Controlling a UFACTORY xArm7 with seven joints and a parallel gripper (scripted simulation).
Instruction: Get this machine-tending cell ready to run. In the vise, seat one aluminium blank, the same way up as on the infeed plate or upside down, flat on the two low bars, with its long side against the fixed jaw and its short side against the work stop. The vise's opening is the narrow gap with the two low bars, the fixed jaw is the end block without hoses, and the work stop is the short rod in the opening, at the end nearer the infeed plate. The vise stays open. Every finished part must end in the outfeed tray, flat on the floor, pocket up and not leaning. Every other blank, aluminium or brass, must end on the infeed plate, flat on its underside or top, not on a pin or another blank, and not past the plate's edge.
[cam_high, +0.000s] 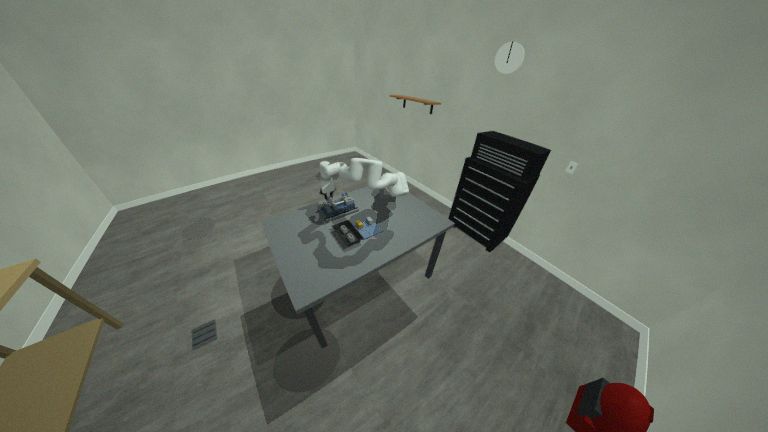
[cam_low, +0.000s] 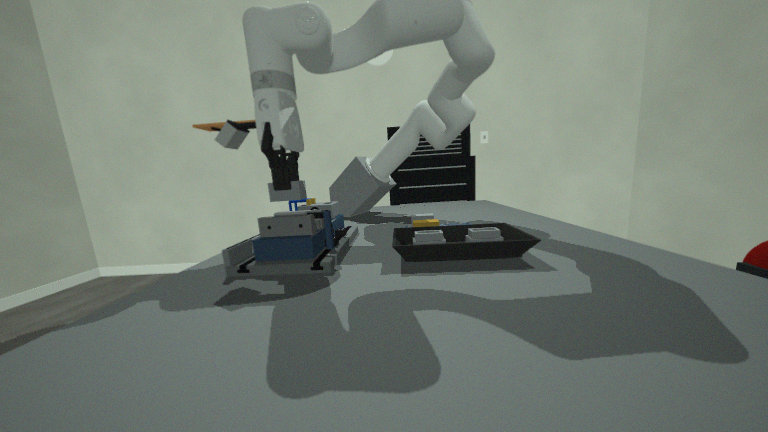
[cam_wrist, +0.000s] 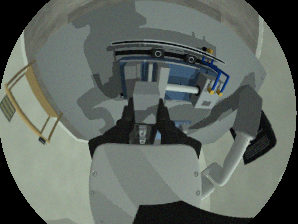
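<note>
Right now the grey aluminium blank is 2 cm below my hand. From my hand the other things lie so: vise 12 cm below, 7 cm behind; then brass blank 28 cm to the left, 14 cm below, 12 cm behind.
</note>
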